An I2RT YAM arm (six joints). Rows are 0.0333 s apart.
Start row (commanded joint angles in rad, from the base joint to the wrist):
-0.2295, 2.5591, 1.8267, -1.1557, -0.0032, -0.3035
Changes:
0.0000, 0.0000, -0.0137, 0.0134, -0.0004, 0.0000
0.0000, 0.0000, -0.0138, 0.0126, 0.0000, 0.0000
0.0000, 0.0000, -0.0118, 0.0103, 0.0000, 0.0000
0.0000, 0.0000, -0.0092, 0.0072, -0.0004, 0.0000
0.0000, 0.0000, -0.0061, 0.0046, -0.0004, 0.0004
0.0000, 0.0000, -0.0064, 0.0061, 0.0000, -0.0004
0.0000, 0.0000, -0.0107, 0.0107, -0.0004, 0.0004
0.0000, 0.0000, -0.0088, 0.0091, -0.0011, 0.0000
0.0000, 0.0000, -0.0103, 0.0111, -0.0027, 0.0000
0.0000, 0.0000, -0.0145, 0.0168, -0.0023, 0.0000
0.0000, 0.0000, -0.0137, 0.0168, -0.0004, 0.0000
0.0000, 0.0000, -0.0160, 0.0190, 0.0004, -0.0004
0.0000, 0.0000, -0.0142, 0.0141, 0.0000, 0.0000
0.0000, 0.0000, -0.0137, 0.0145, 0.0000, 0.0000
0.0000, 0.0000, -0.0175, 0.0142, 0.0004, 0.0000
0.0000, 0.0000, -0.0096, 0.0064, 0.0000, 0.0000
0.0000, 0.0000, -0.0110, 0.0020, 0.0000, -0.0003
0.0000, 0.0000, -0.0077, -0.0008, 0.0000, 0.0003
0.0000, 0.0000, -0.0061, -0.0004, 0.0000, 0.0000
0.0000, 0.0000, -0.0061, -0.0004, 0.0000, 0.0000
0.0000, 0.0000, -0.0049, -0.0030, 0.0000, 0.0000
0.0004, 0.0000, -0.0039, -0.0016, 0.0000, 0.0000
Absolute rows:
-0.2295, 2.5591, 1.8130, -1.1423, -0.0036, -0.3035
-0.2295, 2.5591, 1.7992, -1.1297, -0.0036, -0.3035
-0.2295, 2.5591, 1.7874, -1.1194, -0.0036, -0.3035
-0.2295, 2.5591, 1.7782, -1.1122, -0.0040, -0.3035
-0.2295, 2.5591, 1.7721, -1.1076, -0.0044, -0.3031
-0.2295, 2.5591, 1.7657, -1.1015, -0.0044, -0.3035
-0.2295, 2.5591, 1.7550, -1.0908, -0.0048, -0.3031
-0.2295, 2.5591, 1.7462, -1.0817, -0.0059, -0.3031
-0.2295, 2.5591, 1.7359, -1.0706, -0.0086, -0.3031
-0.2295, 2.5591, 1.7214, -1.0538, -0.0109, -0.3031
-0.2295, 2.5591, 1.7077, -1.0370, -0.0113, -0.3031
-0.2295, 2.5591, 1.6917, -1.0180, -0.0109, -0.3035
-0.2295, 2.5591, 1.6775, -1.0039, -0.0109, -0.3035
-0.2295, 2.5591, 1.6638, -0.9894, -0.0109, -0.3035
-0.2295, 2.5591, 1.6463, -0.9752, -0.0105, -0.3035
-0.2295, 2.5591, 1.6367, -0.9688, -0.0105, -0.3035
-0.2295, 2.5591, 1.6257, -0.9668, -0.0105, -0.3038
-0.2295, 2.5591, 1.6180, -0.9676, -0.0105, -0.3035
-0.2295, 2.5591, 1.6119, -0.9680, -0.0105, -0.3035
-0.2295, 2.5591, 1.6058, -0.9684, -0.0105, -0.3035
-0.2295, 2.5591, 1.6009, -0.9714, -0.0105, -0.3035
-0.2291, 2.5591, 1.5970, -0.9730, -0.0105, -0.3035

